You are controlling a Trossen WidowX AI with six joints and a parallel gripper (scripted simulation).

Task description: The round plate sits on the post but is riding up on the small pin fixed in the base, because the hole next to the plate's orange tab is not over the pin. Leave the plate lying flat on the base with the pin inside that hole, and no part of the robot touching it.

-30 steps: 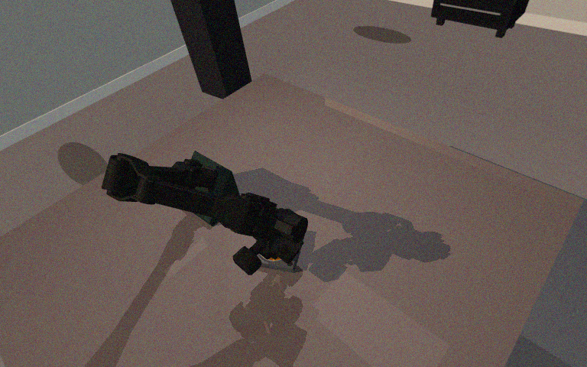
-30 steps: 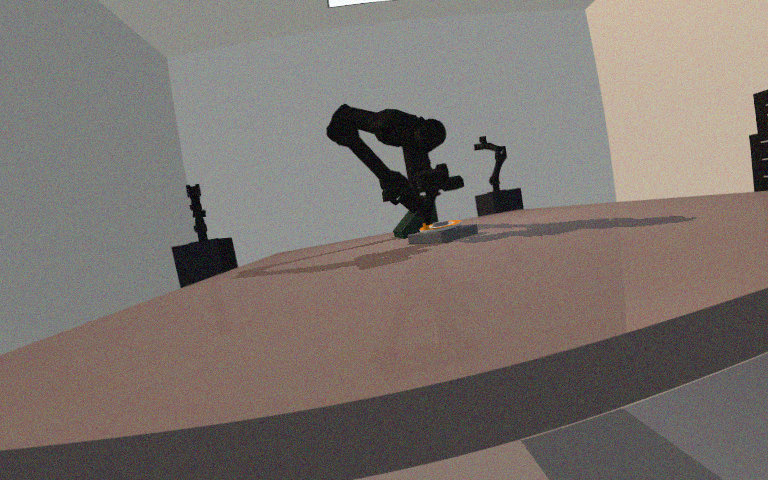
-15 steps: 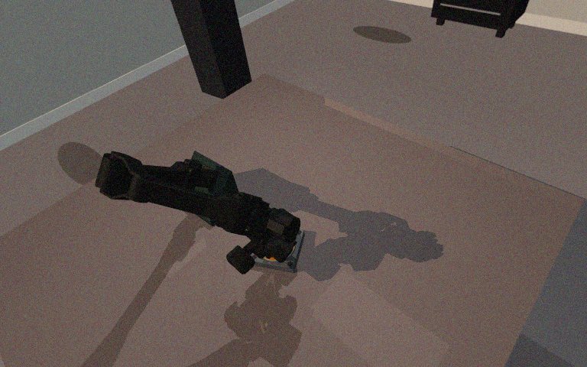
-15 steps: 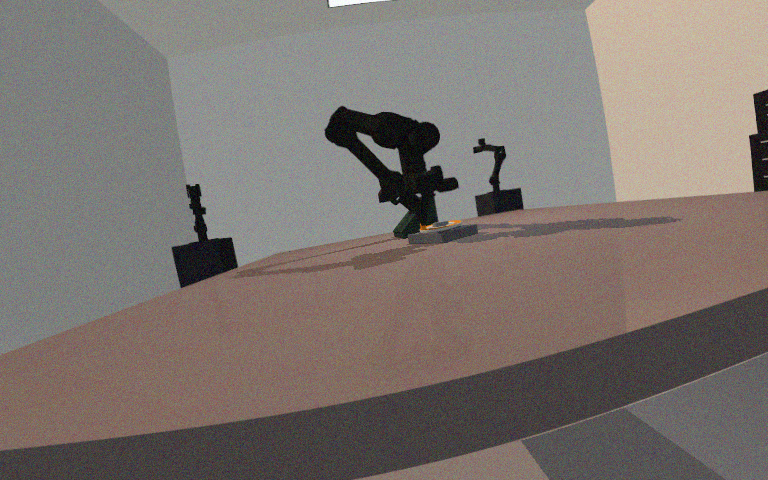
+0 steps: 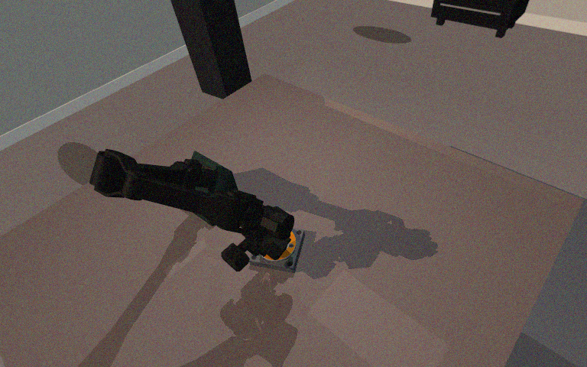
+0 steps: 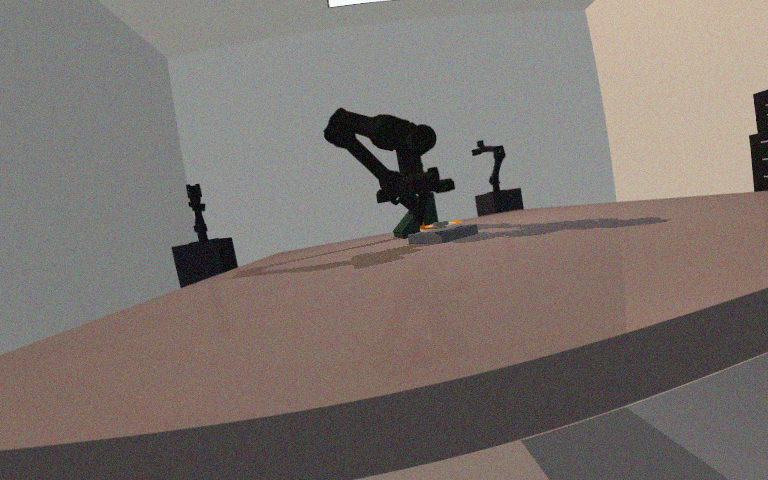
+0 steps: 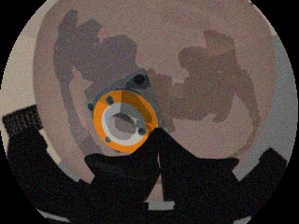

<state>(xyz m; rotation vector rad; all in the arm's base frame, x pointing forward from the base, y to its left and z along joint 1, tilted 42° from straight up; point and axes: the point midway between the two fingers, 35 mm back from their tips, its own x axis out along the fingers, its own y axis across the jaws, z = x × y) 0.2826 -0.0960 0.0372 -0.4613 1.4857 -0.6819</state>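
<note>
My gripper tip is 5 cm to the right of the base and 2 cm above it.
</note>
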